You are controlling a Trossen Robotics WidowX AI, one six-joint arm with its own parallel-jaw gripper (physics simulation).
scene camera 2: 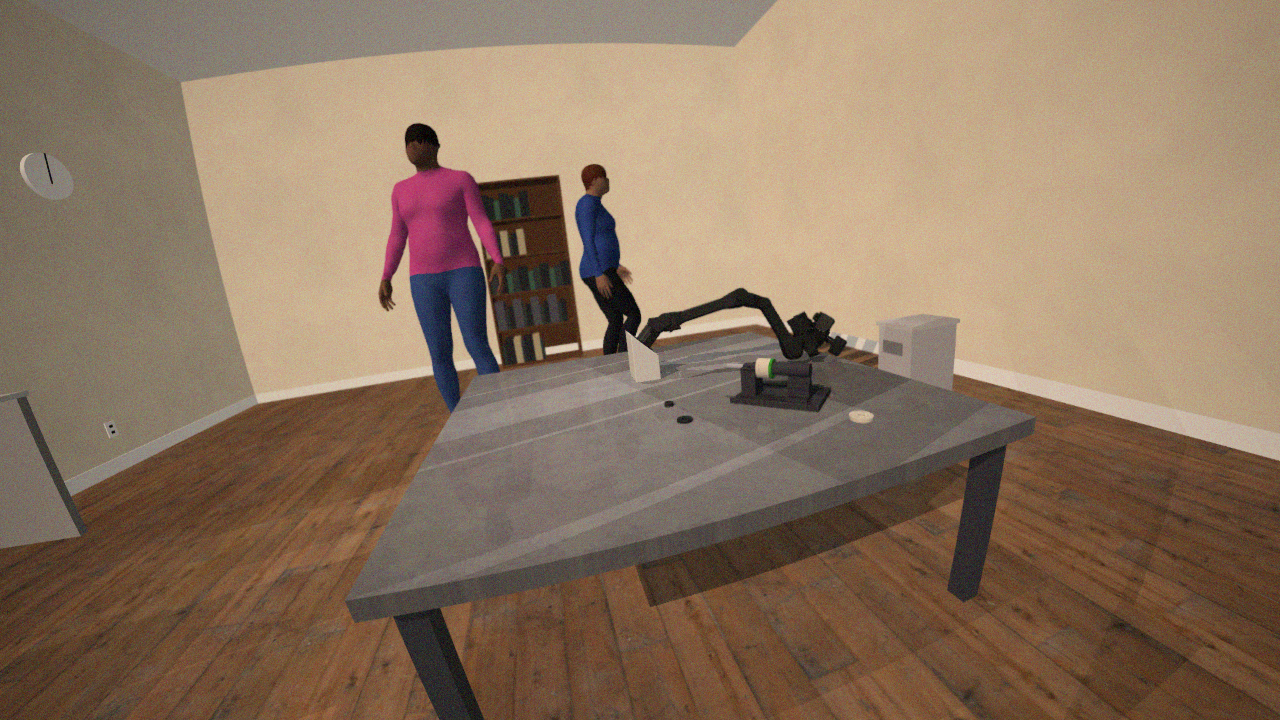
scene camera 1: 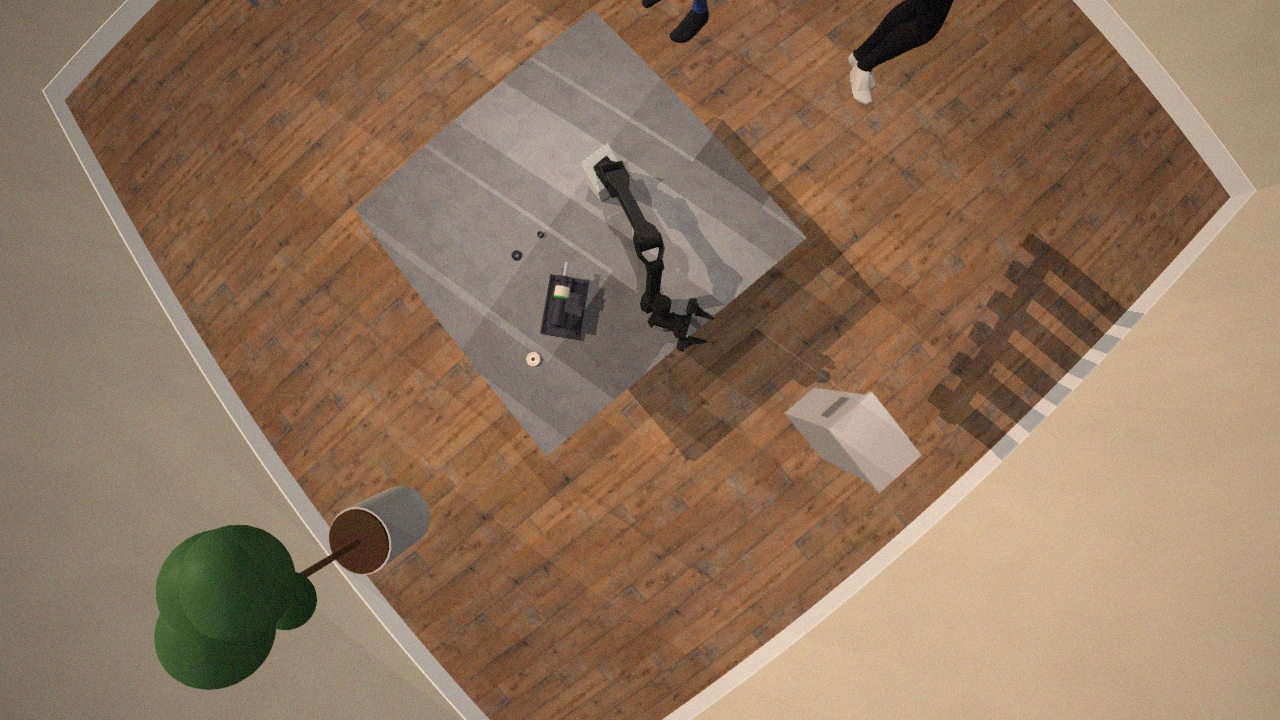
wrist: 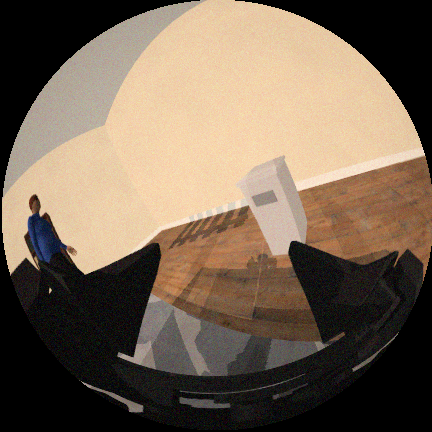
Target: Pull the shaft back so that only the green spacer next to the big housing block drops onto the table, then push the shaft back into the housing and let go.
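Note:
A dark fixture stands on the table. A pale shaft sticks out past its smaller post. The thin green spacer sits on the shaft line, between a wider cream spacer and the dark housing block. My gripper is open and empty. It is in the air near the table edge, to the right of the fixture in the overhead view, pointing away from it. The fixture does not show in the wrist view.
Two black rings and a cream ring lie on the grey table. A white wedge stands by the arm's base. A pale cabinet stands on the floor beyond the table.

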